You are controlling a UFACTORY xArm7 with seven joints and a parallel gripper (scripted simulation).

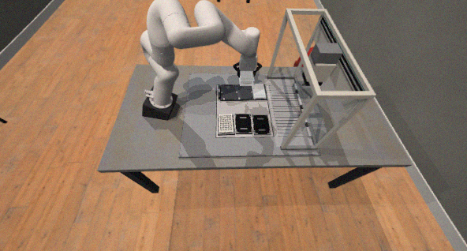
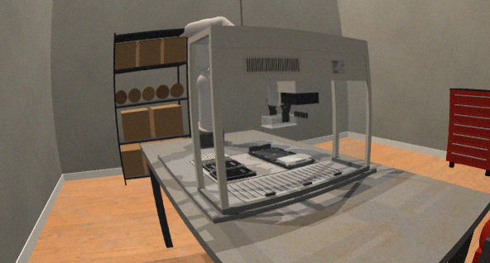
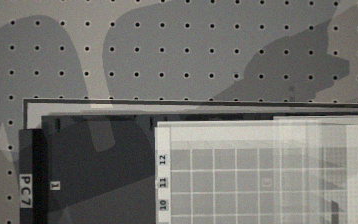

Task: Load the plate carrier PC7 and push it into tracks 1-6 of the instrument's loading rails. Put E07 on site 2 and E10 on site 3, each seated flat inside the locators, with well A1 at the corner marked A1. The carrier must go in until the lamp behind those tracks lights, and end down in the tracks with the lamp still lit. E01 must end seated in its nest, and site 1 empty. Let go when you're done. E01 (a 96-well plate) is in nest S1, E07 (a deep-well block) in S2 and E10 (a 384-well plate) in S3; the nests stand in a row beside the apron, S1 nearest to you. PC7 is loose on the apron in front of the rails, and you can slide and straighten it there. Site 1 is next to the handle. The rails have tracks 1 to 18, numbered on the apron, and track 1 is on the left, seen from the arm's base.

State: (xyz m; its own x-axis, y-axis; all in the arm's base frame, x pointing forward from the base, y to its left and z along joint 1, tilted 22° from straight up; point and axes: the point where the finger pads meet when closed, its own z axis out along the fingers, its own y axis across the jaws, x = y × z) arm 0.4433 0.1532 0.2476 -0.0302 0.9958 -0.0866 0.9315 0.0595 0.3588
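My gripper is now 15 cm above the dark plate carrier PC7 and 1 cm past it. Round my hand: nest: 26 cm to the right, 16 cm below, 9 cm ahead; then deep-well block E07: 1 cm below; then frame post: 41 cm to the right, 39 cm ahead, 8 cm above.
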